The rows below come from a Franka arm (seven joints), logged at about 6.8 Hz.
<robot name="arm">
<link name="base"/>
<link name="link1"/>
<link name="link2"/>
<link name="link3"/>
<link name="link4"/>
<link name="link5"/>
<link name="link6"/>
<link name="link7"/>
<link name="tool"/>
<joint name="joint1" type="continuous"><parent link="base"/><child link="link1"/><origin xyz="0 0 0.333"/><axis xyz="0 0 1"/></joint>
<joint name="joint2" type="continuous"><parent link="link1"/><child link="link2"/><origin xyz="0 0 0"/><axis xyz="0 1 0"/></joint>
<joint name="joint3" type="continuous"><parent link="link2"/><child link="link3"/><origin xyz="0 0 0.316"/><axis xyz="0 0 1"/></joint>
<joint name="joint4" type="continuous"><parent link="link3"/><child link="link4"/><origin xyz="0.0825 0 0"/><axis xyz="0 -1 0"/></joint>
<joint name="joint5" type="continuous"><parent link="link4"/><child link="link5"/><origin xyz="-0.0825 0 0.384"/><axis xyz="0 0 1"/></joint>
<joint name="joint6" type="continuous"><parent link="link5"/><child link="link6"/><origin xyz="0 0 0"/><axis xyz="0 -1 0"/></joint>
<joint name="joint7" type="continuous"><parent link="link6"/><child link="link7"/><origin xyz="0.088 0 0"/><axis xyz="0 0 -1"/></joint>
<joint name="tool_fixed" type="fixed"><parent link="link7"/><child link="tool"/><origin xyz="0 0 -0.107" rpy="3.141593 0 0"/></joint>
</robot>
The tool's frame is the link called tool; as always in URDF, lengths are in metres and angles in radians. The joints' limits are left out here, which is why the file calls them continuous.
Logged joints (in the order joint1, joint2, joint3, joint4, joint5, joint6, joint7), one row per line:
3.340, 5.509, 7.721, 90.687, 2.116, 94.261, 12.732
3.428, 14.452, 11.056, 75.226, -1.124, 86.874, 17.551
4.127, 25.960, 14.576, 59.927, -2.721, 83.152, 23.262
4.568, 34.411, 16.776, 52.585, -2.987, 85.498, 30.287
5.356, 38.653, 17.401, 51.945, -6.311, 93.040, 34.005
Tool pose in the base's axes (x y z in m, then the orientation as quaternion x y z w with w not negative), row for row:
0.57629, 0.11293, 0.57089, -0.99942, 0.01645, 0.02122, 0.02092
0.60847, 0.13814, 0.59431, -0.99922, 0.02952, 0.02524, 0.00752
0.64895, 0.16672, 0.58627, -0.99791, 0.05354, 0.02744, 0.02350
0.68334, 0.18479, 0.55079, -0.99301, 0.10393, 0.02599, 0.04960
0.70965, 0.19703, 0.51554, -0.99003, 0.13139, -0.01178, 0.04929
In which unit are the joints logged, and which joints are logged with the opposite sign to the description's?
The joints are logged in degrees. Opposite sign: joint4.
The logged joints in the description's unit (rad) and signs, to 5 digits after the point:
0.05829, 0.09615, 0.13476, -1.58279, 0.03693, 1.64516, 0.22222
0.05983, 0.25223, 0.19296, -1.31294, -0.01962, 1.51624, 0.30632
0.07203, 0.45309, 0.25440, -1.04592, -0.04749, 1.45128, 0.40600
0.07973, 0.60059, 0.29280, -0.91778, -0.05213, 1.49222, 0.52861
0.09348, 0.67462, 0.30370, -0.90661, -0.11015, 1.62385, 0.59350

